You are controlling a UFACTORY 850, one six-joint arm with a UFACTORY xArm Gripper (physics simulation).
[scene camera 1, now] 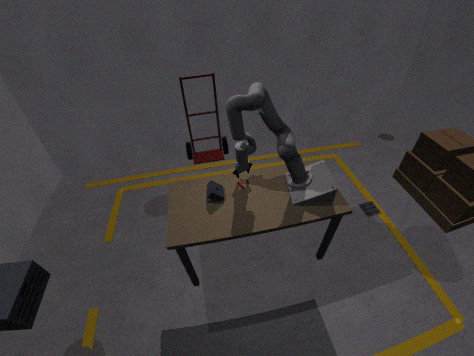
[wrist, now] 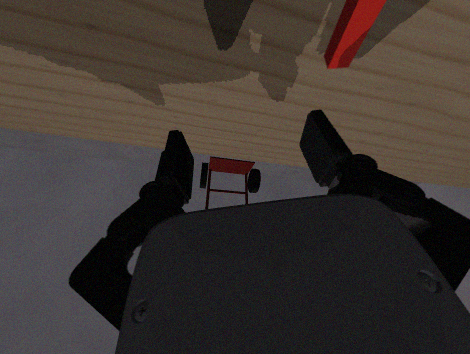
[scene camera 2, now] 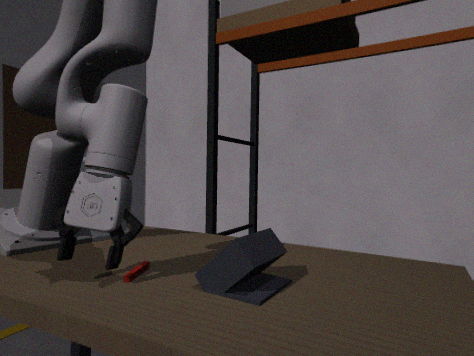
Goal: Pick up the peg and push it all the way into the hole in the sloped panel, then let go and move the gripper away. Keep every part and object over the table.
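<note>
A red peg (scene camera 1: pixel 241 185) (scene camera 2: pixel 136 271) (wrist: pixel 356 30) lies on its side on the table (scene camera 1: pixel 190 225) (scene camera 2: pixel 375 305) (wrist: pixel 100 112). In the wrist view its near end shows at the upper right, and the rest runs out of frame. The dark grey block with the sloped panel (scene camera 1: pixel 215 192) (scene camera 2: pixel 242 260) stands on the table, to the right of the peg in scene camera 2. Its hole is too dark to make out clearly. My gripper (scene camera 1: pixel 242 174) (scene camera 2: pixel 87 263) (wrist: pixel 244 136) is open and empty, low over the table beside the peg, which lies outside the fingers.
The arm's base plate (scene camera 1: pixel 315 192) (scene camera 2: pixel 30 245) is at the other end of the table from the block. A red hand truck (scene camera 1: pixel 208 157) (wrist: pixel 231 165) stands on the floor behind the table. Brown boxes (scene camera 1: pixel 440 175) stand off to the right. A tall shelf rack (scene camera 2: pixel 212 125) stands behind.
</note>
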